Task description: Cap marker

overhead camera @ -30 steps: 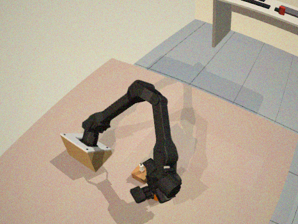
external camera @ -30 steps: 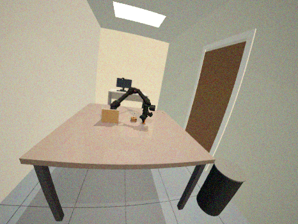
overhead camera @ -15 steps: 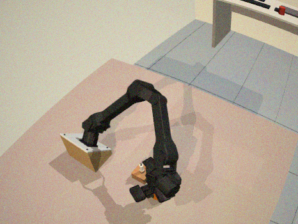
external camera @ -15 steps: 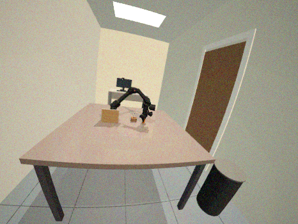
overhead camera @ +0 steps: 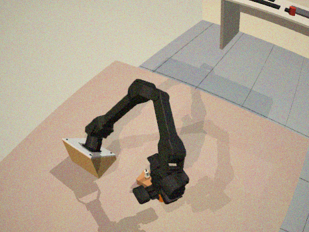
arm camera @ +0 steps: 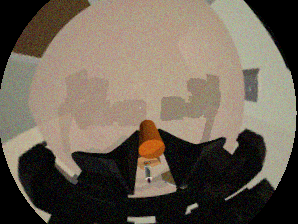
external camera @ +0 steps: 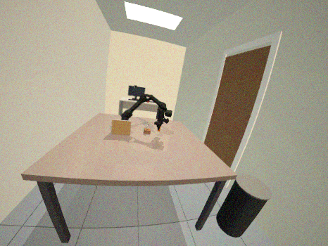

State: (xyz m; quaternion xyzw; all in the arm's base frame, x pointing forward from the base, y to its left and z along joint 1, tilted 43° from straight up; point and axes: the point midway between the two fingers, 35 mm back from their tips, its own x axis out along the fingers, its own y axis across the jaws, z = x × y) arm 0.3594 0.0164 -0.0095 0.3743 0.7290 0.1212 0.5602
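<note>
The holder block is 12 cm behind my gripper tip, 5 cm to the left of it and 5 cm below it. From my gripper tip the other things lie so: orange cap 1 cm above.
</note>
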